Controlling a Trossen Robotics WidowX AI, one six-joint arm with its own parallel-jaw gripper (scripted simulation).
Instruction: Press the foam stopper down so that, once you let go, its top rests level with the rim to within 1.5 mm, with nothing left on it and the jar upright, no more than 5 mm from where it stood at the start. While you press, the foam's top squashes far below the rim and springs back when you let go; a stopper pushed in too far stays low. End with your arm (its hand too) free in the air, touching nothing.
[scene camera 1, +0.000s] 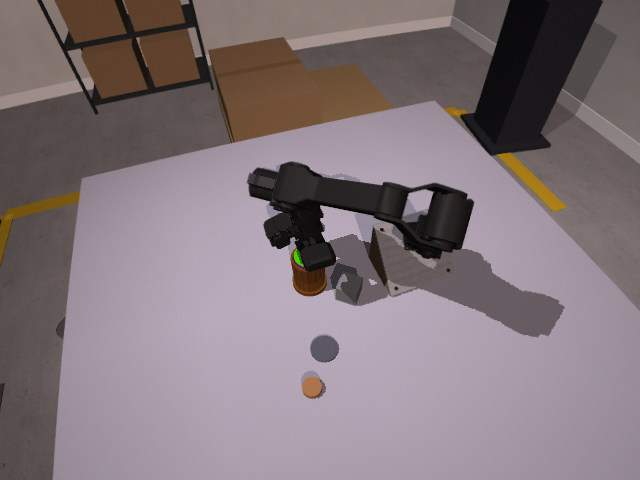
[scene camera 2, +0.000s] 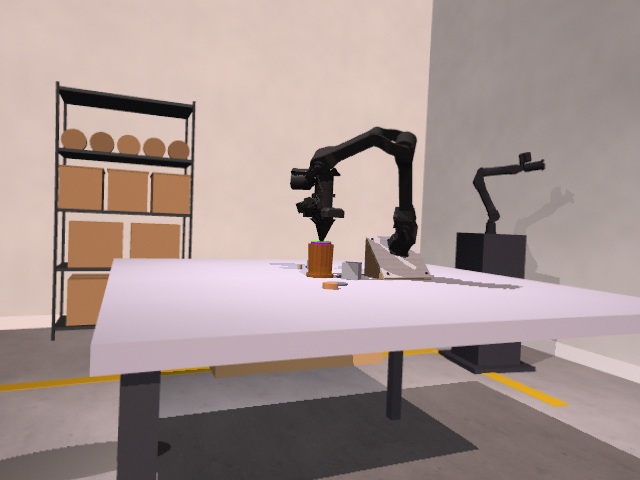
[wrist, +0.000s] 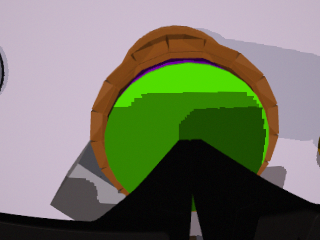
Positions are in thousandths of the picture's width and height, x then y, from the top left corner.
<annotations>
my gripper: scene camera 1 482, 530; scene camera 2 502, 503; wrist 592, 627
</annotations>
